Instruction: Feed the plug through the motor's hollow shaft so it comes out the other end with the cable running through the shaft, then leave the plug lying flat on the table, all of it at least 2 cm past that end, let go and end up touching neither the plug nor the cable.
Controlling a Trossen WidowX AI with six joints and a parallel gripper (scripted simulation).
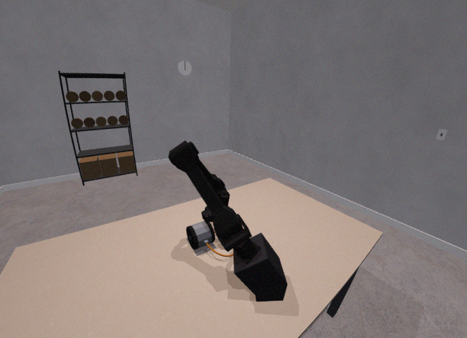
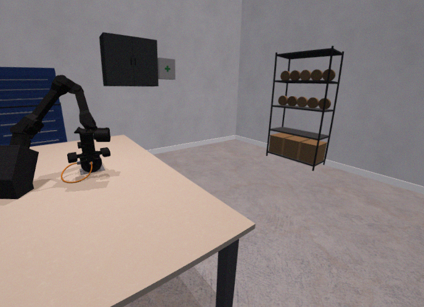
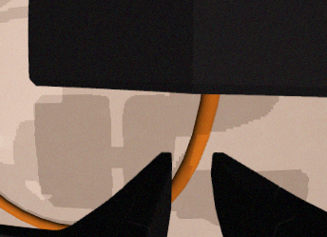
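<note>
Right now my hand is 120 mm to the right of the dark grey plug and 10 mm above it.
</note>
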